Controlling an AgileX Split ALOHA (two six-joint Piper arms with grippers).
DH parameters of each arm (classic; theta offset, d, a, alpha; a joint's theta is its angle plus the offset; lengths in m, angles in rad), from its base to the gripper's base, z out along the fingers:
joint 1: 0 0.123 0 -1.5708
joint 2: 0.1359 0 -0.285 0
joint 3: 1.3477 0 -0.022 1.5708
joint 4: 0 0.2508 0 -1.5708
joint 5: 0 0 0.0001 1.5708
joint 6: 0 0.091 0 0
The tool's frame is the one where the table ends.
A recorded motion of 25 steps. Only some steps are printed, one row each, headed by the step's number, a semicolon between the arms.
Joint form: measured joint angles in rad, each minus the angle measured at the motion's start. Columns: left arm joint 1, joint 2, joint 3, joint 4, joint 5, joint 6; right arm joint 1, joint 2, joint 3, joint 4, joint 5, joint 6.
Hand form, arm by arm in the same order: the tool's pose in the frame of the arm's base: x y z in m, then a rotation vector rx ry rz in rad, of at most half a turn. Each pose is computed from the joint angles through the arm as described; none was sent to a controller.
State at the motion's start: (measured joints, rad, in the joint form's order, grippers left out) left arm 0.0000 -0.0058 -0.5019 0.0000 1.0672 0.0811; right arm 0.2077 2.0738 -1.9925 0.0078 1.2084 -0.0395
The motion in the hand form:
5: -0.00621 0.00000 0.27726 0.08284 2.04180 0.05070; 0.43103 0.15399 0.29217 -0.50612 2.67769 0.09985
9: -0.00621 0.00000 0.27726 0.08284 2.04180 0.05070; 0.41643 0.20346 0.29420 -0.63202 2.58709 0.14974
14: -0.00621 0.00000 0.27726 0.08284 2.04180 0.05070; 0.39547 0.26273 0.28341 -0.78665 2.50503 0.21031
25: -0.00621 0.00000 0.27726 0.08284 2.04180 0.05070; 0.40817 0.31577 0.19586 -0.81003 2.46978 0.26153
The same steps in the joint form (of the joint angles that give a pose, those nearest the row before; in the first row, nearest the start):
5: 0.0000 0.0000 0.0000 0.0000 0.0000 0.0000; 0.1340 0.0000 0.0000 0.0000 -0.0526 0.0060
9: 0.0000 0.0000 0.0000 0.0000 0.0000 0.0000; 0.2454 0.0014 0.0000 0.0000 -0.1202 0.0115
14: 0.0000 0.0000 0.0000 0.0000 0.0000 0.0000; 0.3769 0.0334 -0.0033 0.0031 -0.1933 0.0123
25: 0.0000 0.0000 0.0000 0.0000 0.0000 0.0000; 0.4495 0.2317 -0.0033 0.0026 -0.4252 0.0576

